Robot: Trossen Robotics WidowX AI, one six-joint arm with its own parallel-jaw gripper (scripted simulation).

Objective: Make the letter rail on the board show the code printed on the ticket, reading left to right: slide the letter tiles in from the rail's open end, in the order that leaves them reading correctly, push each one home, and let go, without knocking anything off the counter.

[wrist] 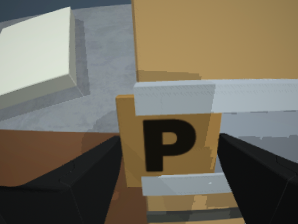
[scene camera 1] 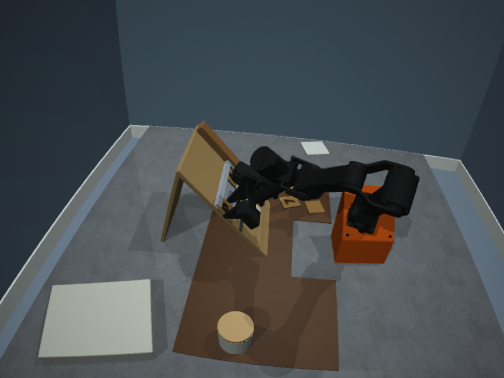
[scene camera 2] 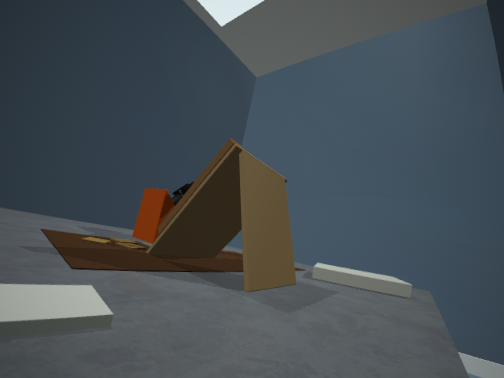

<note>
The gripper [scene camera 1: 225, 209] holds a tile marked p [wrist: 152, 145]. Further things: a white slab [scene camera 1: 97, 322], a wooden board [wrist: 233, 64] and a brown mat [scene camera 1: 295, 319].
The white slab shows as well in scene camera 2 [scene camera 2: 384, 284]. The gripper also shows in the wrist view [wrist: 169, 142]. Scene camera 2 does not show the tile marked p, which is hidden by the wooden board.
</note>
